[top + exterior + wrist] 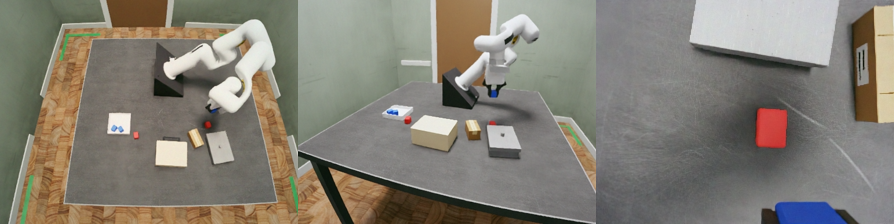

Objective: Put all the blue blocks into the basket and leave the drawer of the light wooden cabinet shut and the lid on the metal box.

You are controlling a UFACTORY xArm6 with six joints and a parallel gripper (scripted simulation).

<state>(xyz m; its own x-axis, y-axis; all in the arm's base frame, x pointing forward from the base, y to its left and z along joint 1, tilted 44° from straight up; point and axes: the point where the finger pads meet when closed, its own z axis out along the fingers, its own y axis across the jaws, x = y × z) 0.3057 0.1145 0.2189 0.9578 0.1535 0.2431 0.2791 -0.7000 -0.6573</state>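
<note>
My gripper is now 58 cm to the left of the white basket, 17 cm above it and 3 cm short of it. Also, from my hand: flat lid 20 cm ahead, 14 cm below, 6 cm to the left; grey metal box 20 cm ahead, 16 cm below, 6 cm to the left; brown cardboard box 15 cm below, 14 cm ahead, 8 cm to the right.
</note>
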